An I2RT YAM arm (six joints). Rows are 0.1 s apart.
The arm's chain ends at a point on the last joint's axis. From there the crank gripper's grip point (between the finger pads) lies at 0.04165 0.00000 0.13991 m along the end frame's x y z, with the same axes.
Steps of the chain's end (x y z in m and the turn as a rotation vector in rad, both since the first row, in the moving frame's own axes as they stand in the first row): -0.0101, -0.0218, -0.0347, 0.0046, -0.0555, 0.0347; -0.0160, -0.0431, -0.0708, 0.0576, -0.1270, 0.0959; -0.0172, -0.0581, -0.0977, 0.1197, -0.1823, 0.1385; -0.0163, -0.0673, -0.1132, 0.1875, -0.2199, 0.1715
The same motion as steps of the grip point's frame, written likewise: -0.0179, -0.0211, -0.0326, 0.0046, -0.0555, 0.0347; -0.0338, -0.0481, -0.0668, 0.0576, -0.1270, 0.0959; -0.0424, -0.0712, -0.0932, 0.1197, -0.1823, 0.1385; -0.0459, -0.0895, -0.1093, 0.1875, -0.2199, 0.1715
